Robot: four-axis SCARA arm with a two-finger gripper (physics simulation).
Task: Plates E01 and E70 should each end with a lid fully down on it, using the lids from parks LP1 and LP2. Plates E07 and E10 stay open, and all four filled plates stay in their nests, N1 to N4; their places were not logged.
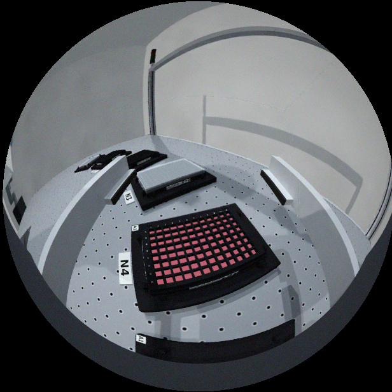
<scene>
The picture shows: a nest n3 and a nest N4.
</scene>
